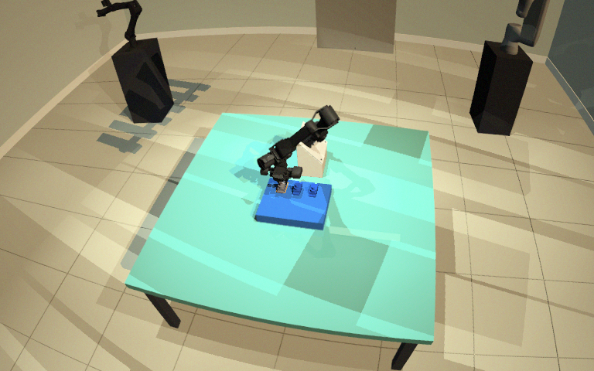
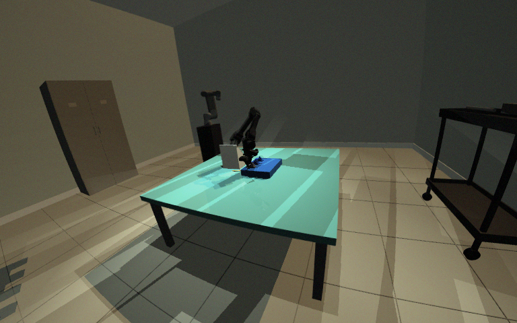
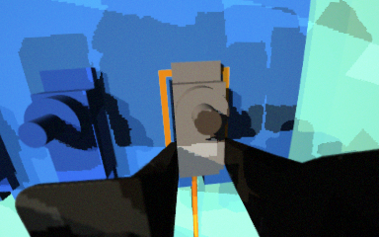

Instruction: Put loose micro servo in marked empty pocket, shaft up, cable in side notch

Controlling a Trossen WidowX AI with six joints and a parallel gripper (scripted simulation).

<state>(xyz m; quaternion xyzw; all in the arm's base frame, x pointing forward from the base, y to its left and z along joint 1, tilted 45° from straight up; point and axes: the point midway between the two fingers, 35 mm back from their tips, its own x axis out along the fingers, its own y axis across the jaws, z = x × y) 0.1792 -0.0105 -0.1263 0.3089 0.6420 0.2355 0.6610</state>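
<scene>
The blue deck lies 130 mm ahead of my gripper tip, 60 mm to the left of it and 30 mm below it.
</scene>
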